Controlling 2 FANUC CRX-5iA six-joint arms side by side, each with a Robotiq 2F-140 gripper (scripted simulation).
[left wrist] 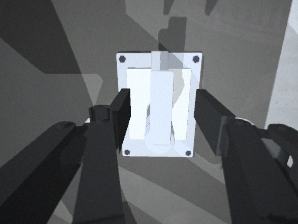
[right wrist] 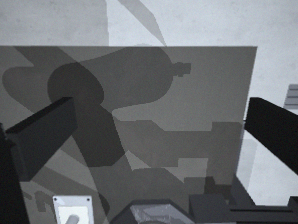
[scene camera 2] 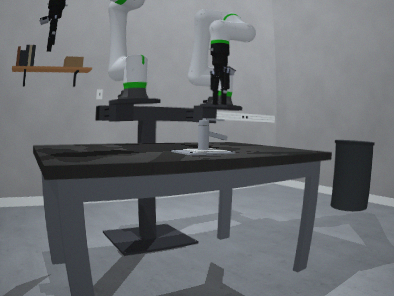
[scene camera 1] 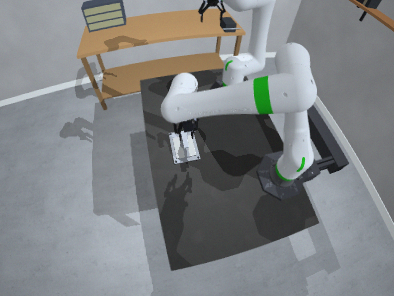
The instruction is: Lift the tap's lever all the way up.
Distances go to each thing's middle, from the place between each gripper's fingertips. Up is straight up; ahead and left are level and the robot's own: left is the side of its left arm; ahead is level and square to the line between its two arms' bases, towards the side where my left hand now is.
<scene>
Right now my left hand (scene camera 2: 219, 104) is 10 cm above the lever (left wrist: 161, 81) and 3 cm to the left of it. Also, from my left hand: tap (left wrist: 138, 79) (14 cm below, 6 cm to the right, 1 cm behind); white base plate (left wrist: 131, 147) (25 cm below, 8 cm to the right, 1 cm behind).
My right hand is 68 cm to the right of the tap, 44 cm short of it and 42 cm above it. Also, from my right hand: lever (71 cm to the left, 44 cm ahead, 37 cm below); white base plate (66 cm to the left, 52 cm below, 44 cm ahead).
</scene>
